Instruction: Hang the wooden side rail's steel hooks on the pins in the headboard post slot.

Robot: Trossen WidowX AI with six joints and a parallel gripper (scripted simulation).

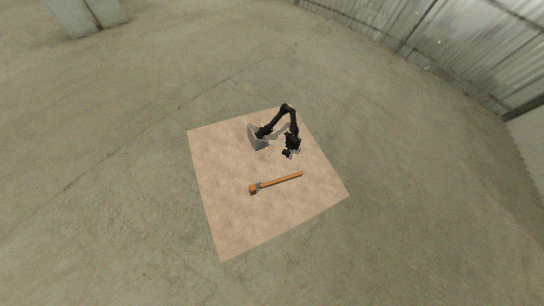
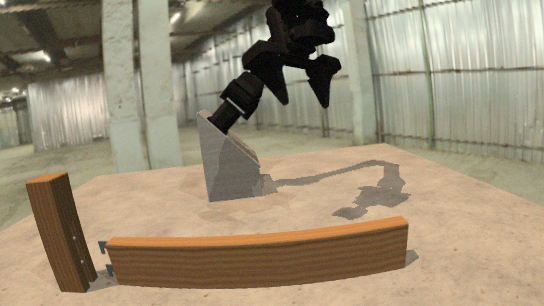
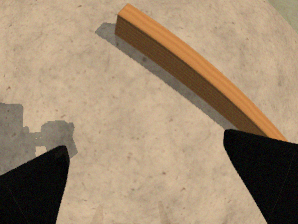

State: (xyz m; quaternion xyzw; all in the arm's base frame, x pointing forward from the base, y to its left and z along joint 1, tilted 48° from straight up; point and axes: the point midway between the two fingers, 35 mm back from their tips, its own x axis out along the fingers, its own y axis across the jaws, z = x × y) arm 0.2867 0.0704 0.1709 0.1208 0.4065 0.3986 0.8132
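The wooden headboard post lies 400 mm to the right of my gripper tip, 130 mm below it and 130 mm ahead of it.
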